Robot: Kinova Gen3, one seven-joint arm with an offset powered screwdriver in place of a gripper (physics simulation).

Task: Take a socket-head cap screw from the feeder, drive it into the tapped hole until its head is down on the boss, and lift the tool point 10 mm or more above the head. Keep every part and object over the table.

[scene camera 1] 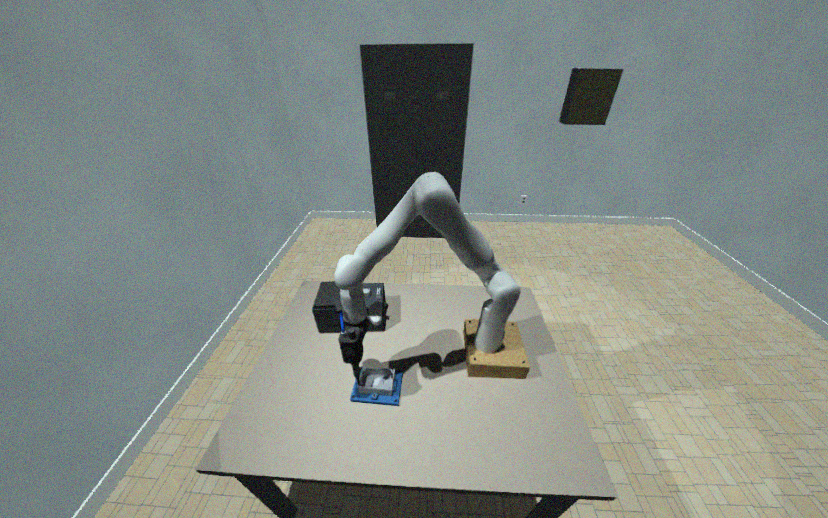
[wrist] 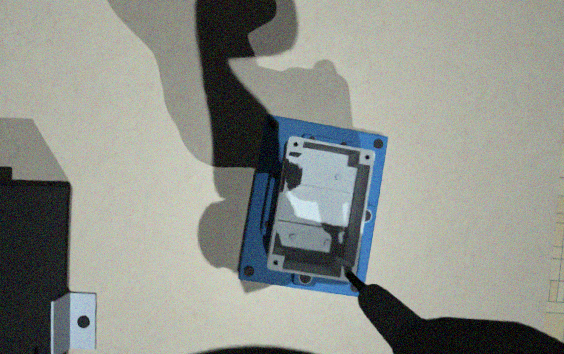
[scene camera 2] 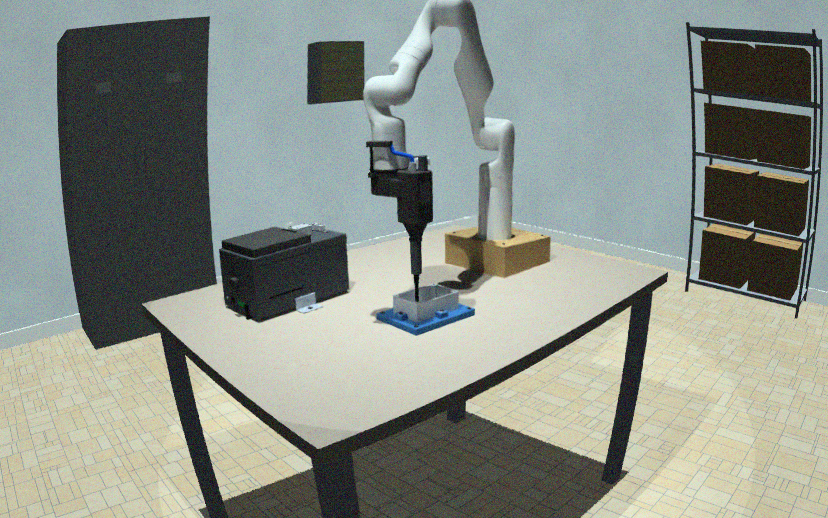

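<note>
My screwdriver [scene camera 1: 359,382] [scene camera 2: 417,298] [wrist: 346,270] points down at one corner of an open grey box. In the wrist view its thin tip covers the lower right corner of the box, so the hole there is hidden. No screw can be made out at the tip, and I cannot tell if one is held or seated. The grey box [scene camera 2: 410,309] [wrist: 281,259] sits in a blue fixture [scene camera 1: 390,400] [scene camera 2: 462,315] [wrist: 380,160]. Dark holes show at its other three corners. The black feeder [scene camera 1: 329,318] [scene camera 2: 286,277] [wrist: 35,245] stands apart from the fixture.
A small metal bracket [scene camera 2: 308,306] [wrist: 89,305] is at the feeder's side. The arm's wooden base block [scene camera 1: 497,369] [scene camera 2: 528,253] stands on the table [scene camera 1: 427,452] [scene camera 2: 274,366]. The arm's dark shadow falls across the table and part of the fixture.
</note>
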